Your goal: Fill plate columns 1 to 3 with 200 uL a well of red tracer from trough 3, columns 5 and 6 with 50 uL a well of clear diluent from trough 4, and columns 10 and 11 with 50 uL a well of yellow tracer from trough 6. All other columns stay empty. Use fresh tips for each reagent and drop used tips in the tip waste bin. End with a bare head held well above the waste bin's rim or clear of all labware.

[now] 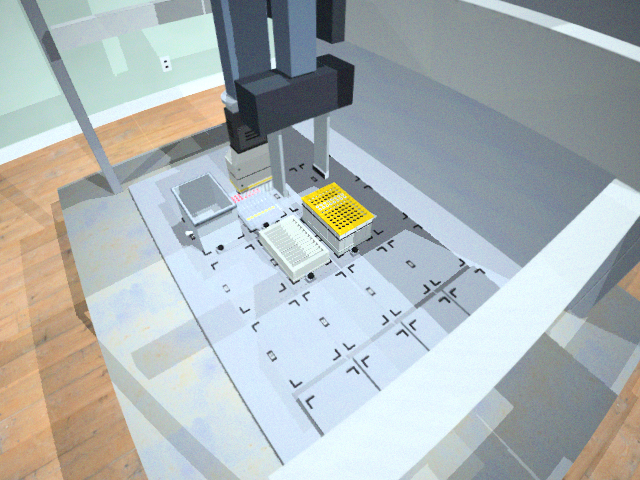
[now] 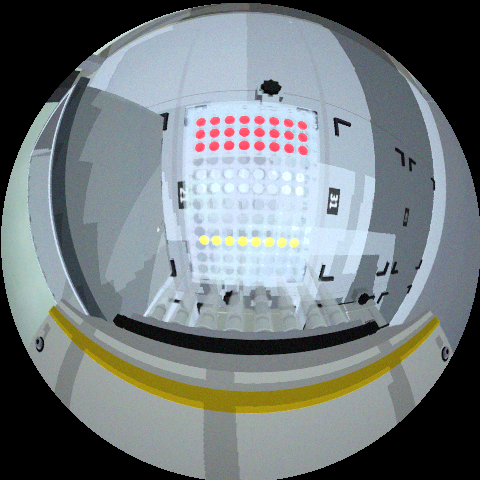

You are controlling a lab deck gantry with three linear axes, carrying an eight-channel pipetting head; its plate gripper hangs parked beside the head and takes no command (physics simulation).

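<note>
The clear plate [image 1: 248,223] [image 2: 311,200] shows red wells [image 2: 244,132] in columns 1 to 3, clear liquid [image 2: 243,188] in columns 5 and 6, and yellow wells [image 2: 242,241] in column 10. Column 11 shows no yellow. The pipetting head [image 1: 250,162] [image 2: 220,375] stands low over the far end of the plate. Tips [image 2: 235,315] hang from it; their lower ends blur into the plate's last columns, and their contents cannot be told. The waste bin [image 1: 219,235] [image 2: 115,190] stands beside the plate. My parked plate gripper [image 1: 300,183] is open and empty, its paddles wide apart.
The pale trough block [image 1: 310,266] stands in front of the plate; its liquids do not show. The yellow-topped tip rack [image 1: 356,237] stands to the right of the troughs, with pale tips in some holes. A black knob [image 2: 270,87] sits beyond the plate's red end.
</note>
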